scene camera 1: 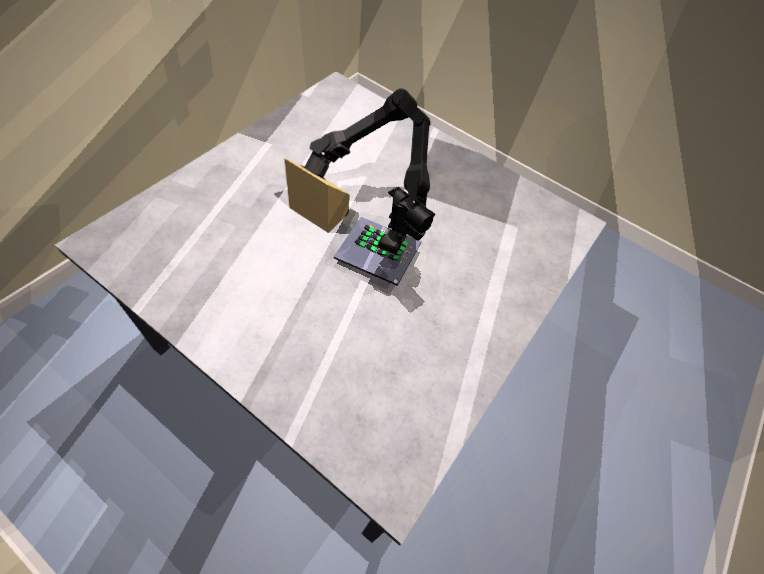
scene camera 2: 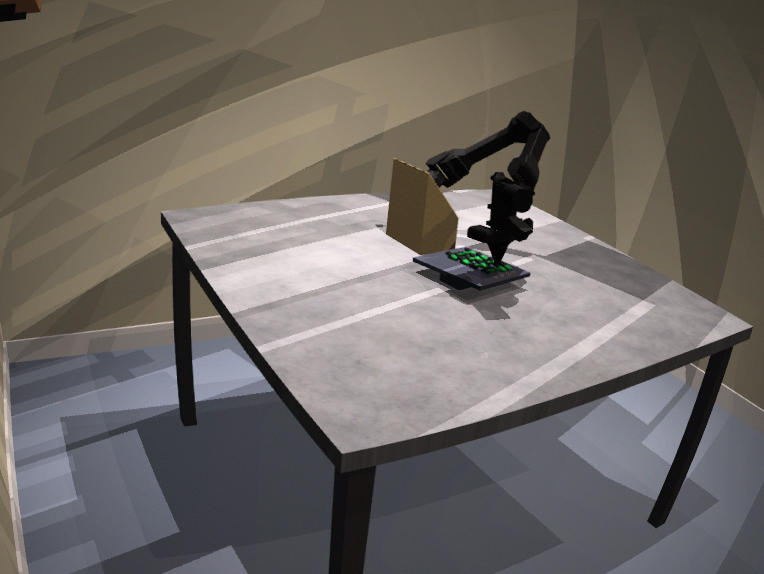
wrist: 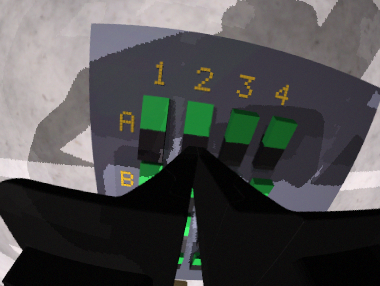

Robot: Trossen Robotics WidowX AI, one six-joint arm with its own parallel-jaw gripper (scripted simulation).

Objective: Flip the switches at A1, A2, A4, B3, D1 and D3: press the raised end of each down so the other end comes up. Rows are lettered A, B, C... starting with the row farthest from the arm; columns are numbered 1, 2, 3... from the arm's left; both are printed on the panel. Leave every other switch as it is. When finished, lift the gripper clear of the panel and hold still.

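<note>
You'd see the gripper [scene camera 2: 497,264], and the gripper is there in scene camera 1 [scene camera 1: 397,245] and in the wrist view [wrist: 194,154] too. There's a switch A1 [wrist: 155,111] and a switch A2 [wrist: 198,118], and there's also a switch A3 [wrist: 242,123] and a switch A4 [wrist: 278,134].
</note>
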